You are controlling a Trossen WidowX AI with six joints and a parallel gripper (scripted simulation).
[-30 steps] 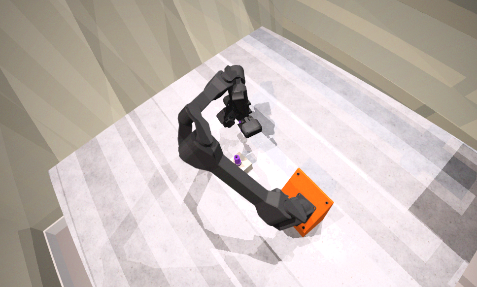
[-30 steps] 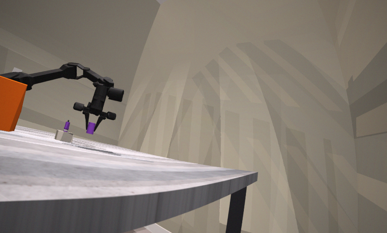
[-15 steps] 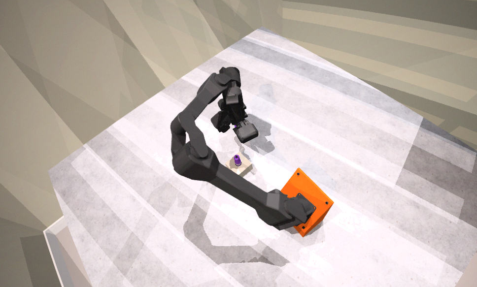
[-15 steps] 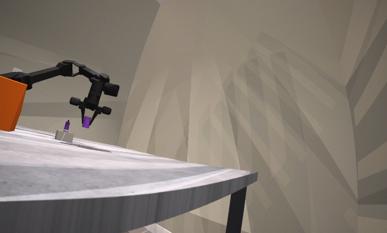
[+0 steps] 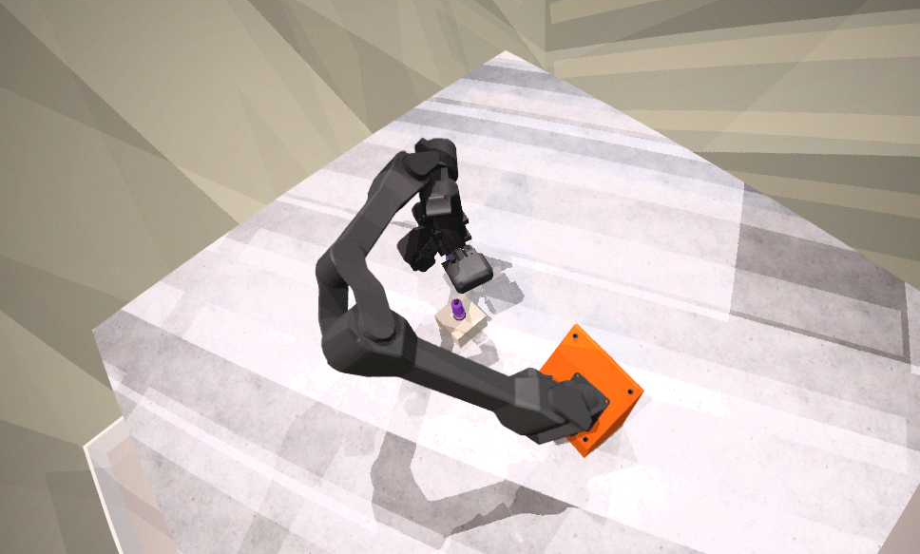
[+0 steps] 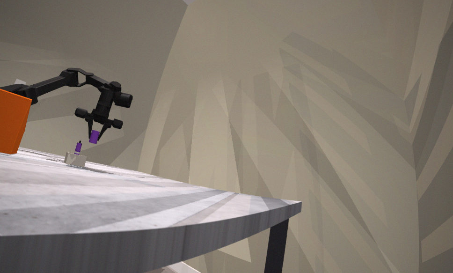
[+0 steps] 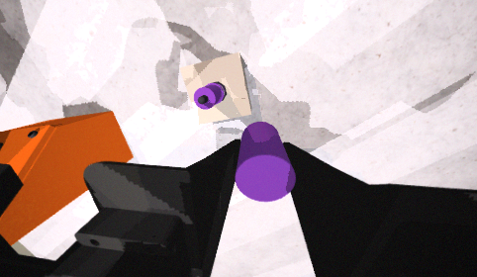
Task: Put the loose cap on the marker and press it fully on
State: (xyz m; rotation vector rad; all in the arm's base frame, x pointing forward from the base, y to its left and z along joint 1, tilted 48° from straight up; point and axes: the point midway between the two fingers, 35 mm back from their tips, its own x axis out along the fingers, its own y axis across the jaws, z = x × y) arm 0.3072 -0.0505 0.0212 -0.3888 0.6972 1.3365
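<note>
Right now the holder block is 9 cm below my gripper tip, 4 cm to the left of it and 4 cm behind it. From my gripper tip the other things lie so: purple cap: 1 cm above.
</note>
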